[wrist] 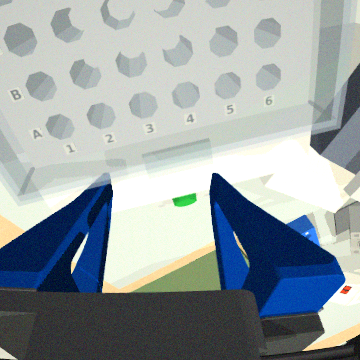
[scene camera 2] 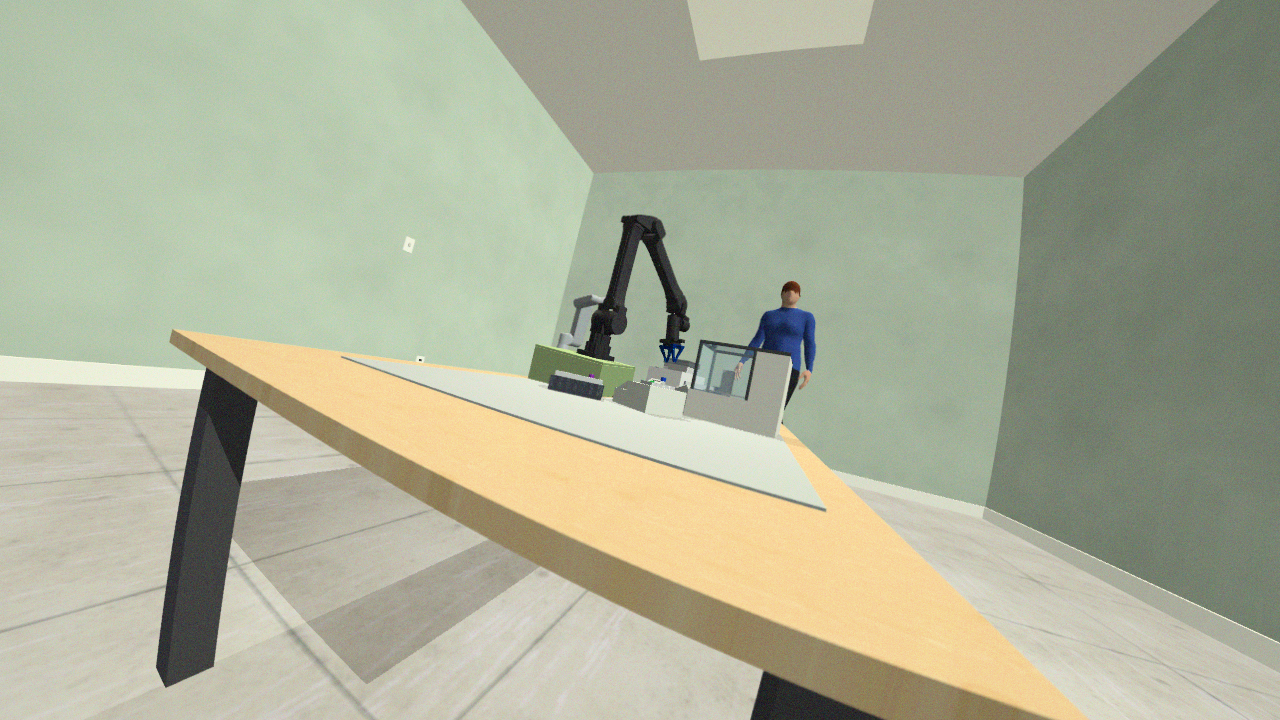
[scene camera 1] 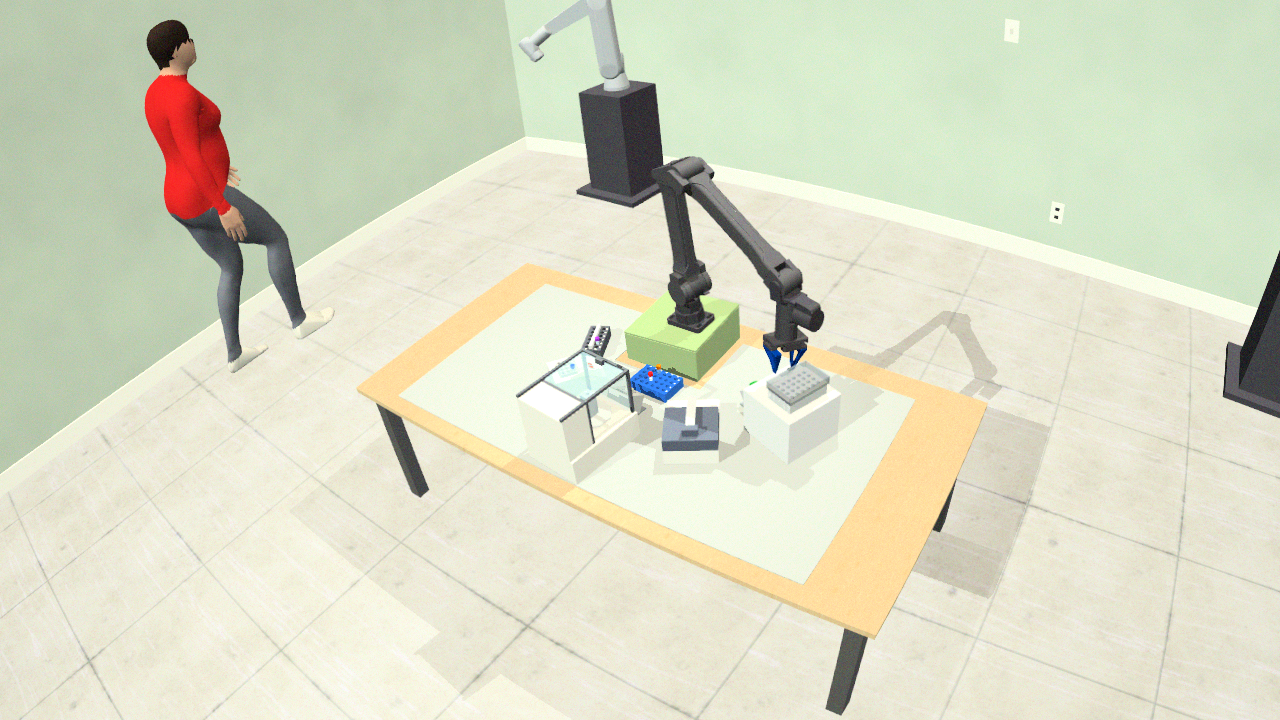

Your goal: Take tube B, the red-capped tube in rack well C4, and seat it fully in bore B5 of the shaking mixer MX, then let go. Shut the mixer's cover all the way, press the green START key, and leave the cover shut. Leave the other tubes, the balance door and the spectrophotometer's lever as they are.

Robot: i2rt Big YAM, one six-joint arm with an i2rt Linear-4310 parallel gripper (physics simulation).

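Places are measured from the arm's base along level axes (x back, y right, z up), in millimetres.
Pixels of known places: gripper, between the fingertips: [wrist: 160, 181] [scene camera 2: 670, 362] [scene camera 1: 783, 370]; arm's base, origin of its link: [scene camera 2: 595, 357] [scene camera 1: 691, 321].
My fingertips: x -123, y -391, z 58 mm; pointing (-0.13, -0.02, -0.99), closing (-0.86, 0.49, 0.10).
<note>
Ahead of a thing's pixels: the offset from my fingertips to its middle.
My gripper [scene camera 1: 785, 368] [scene camera 2: 671, 360] [wrist: 160, 181] is open and empty, fingers pointing down beside the top of the mixer @(dx -12, dy -2, dz -73 mm) [scene camera 1: 787, 422]. In the wrist view, the mixer's clear cover @(dx -29, dy -57, dz +10 mm) [wrist: 177, 154] spans the lettered bores; it looks lowered, but I cannot tell whether it is fully shut. Bore B5 [wrist: 223, 41] looks empty through it. The green START key @(dx +22, dy +108, dz -99 mm) [scene camera 1: 752, 383] [wrist: 184, 200] shows between and beyond the fingertips in the wrist view, partly cut off by the mixer's edge. A red-capped tube @(dx -80, dy +386, dz -136 mm) [scene camera 1: 650, 374] stands in the blue rack @(dx -71, dy +377, dz -153 mm) [scene camera 1: 666, 387] [wrist: 302, 227]; its well is too small to read.
The glass-sided balance @(dx -322, dy +382, dz -57 mm) [scene camera 1: 553, 422] [scene camera 2: 733, 410] stands left of a slate-grey device with a pale lever @(dx -183, dy +163, dz -117 mm) [scene camera 1: 702, 438]. A dark rack @(dx -17, dy +657, dz -144 mm) [scene camera 1: 590, 346] [scene camera 2: 575, 385] with a purple-capped tube stands behind the balance. The green base block [scene camera 1: 662, 347] [scene camera 2: 547, 360] carries the arm.
</note>
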